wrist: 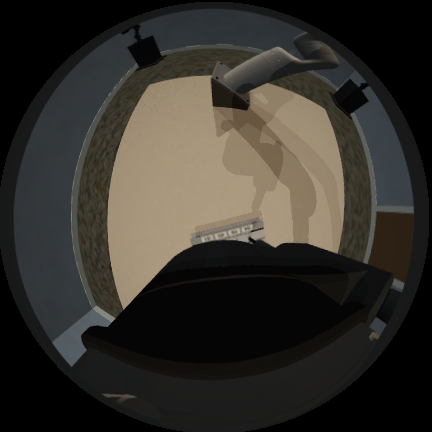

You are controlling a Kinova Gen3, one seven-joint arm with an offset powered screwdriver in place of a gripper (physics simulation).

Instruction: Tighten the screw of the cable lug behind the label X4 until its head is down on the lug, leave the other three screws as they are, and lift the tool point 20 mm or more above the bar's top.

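Places are measured from the arm's base along level axes (x back, y up, z left), in centimetres.
Pixels of known places: hand, tool point: (pixel 249 238); arm's base, link origin: (pixel 234 83).
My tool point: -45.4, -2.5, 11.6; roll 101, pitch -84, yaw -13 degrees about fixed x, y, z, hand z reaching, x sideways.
Ahead of a thing's pixels: the offset from my tool point to its middle, as dx, dy, dz. "pt": to the spot under its first point. Level surfaces: height alone.
The light grey bar {pt +1.2, -0.8, +2.6} (pixel 259 234) lies low in the middle of the wrist view, tilted slightly, with its near side hidden by the black tool body. Several white labels stand in a row along it; their writing is too small to read surely, so I cannot tell which is X4. The rightmost label {pt +2.0, -0.8, -0.8} (pixel 247 228) is close to the dark tip of my screwdriver (pixel 252 240), which shows past the tool body at the bar's right part. Whether the tip touches a screw or hangs above it cannot be told. The screws and lugs are not clearly visible. The tool has no fingers to judge.
The arm's base plate (pixel 230 93) and grey lower arm (pixel 260 67) stand at the far edge of the beige table {dy -5.0} (pixel 160 165). Arm shadows fall across the table's right half. Two black stands (pixel 145 51) (pixel 351 96) are beyond the table's far corners. A brown panel (pixel 392 240) is at the right.
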